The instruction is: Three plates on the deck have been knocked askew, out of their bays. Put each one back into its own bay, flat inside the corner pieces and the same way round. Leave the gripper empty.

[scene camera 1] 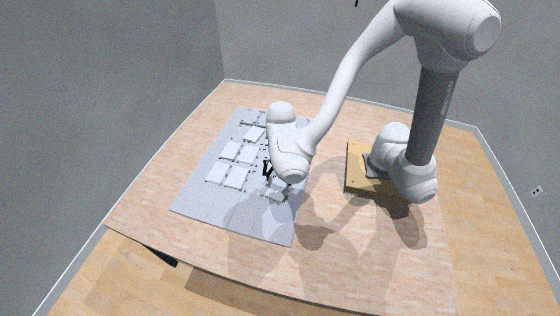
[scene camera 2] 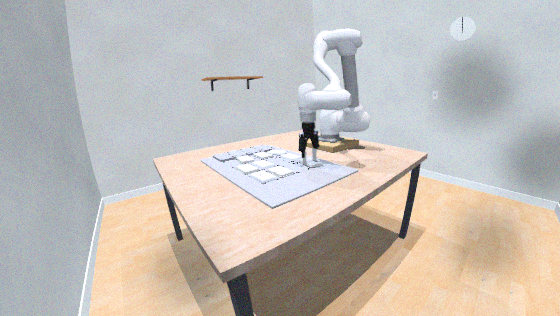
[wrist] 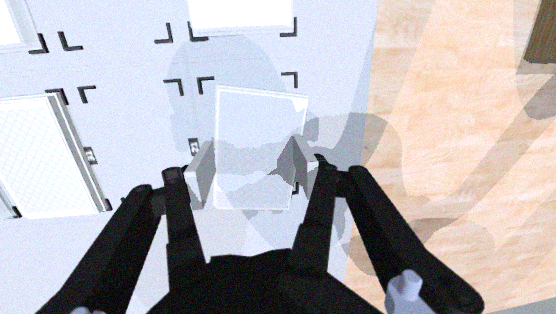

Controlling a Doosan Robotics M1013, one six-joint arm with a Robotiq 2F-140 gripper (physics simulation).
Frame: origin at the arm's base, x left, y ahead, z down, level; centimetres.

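Seen in the pictures: gripper, between the fingertips: (scene camera 1: 278,187) (scene camera 2: 309,161) (wrist: 254,151); arm's base, origin of its link: (scene camera 1: 379,167) (scene camera 2: 329,140).
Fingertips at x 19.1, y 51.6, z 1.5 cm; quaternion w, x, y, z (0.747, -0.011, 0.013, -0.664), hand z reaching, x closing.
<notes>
Offsets run from my fingertips to a thing's top centre. "pt": to the spot under its first point. Level surfaces: height alone.
My gripper (scene camera 1: 276,191) (scene camera 2: 309,159) (wrist: 254,151) points down, with its pads against both long sides of a clear-topped plate {dx +0.6, dy -0.2, dz -0.6 cm} (scene camera 1: 274,195) (scene camera 2: 313,164) (wrist: 257,122). This plate is low over the bay beside the small "21" label {pt dx -1.2, dy +5.9, dz +1.4 cm} (wrist: 194,146). Its edges sit off the black corner pieces, shifted right and down in the wrist view. Whether it touches the deck {dz +1.4 cm} (scene camera 1: 200,202) (scene camera 2: 280,195) (wrist: 135,115) is hard to tell. Another plate {dx -35.8, dy +20.1, dz -0.5 cm} (scene camera 1: 254,134) looks turned compared with its neighbours. The arm hides part of the deck in scene camera 1.
White plates {dx -4.2, dy +31.8, dz +0.0 cm} (scene camera 1: 218,172) {dx -3.0, dy +21.2, dz +0.0 cm} (scene camera 1: 237,177) {dx -20.5, dy +29.9, dz +0.0 cm} (scene camera 1: 231,150) {dx -19.3, dy +19.2, dz +0.0 cm} (scene camera 1: 248,153) stand in rows left of the gripper. In the wrist view, a white plate {pt dx -11.5, dy -1.4, dz +0.0 cm} (wrist: 242,15) sits above the held one and a patterned plate {pt dx -3.2, dy +19.8, dz -0.1 cm} (wrist: 45,160) lies left. The robot's wooden base (scene camera 1: 353,170) (scene camera 2: 340,146) stands right of the deck.
</notes>
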